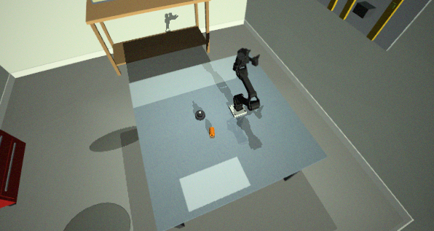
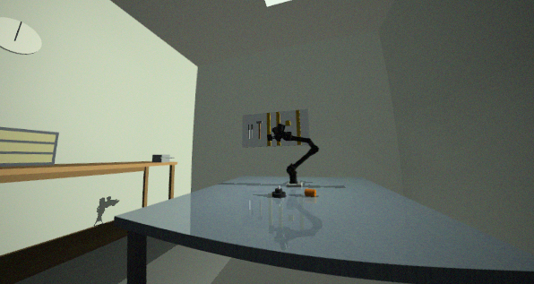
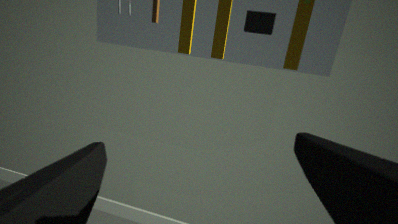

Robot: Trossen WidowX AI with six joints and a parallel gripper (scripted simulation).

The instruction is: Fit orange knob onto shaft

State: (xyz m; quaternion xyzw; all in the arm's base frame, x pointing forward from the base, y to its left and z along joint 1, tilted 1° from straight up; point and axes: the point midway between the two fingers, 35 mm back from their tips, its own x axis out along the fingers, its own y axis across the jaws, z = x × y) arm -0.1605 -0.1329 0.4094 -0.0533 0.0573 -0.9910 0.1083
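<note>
The orange knob is 50 cm ahead of my gripper tip, 23 cm to the left of it and 41 cm below it. From my gripper tip the other things lie so: dark round pedestal 52 cm ahead, 6 cm to the left, 40 cm below.
</note>
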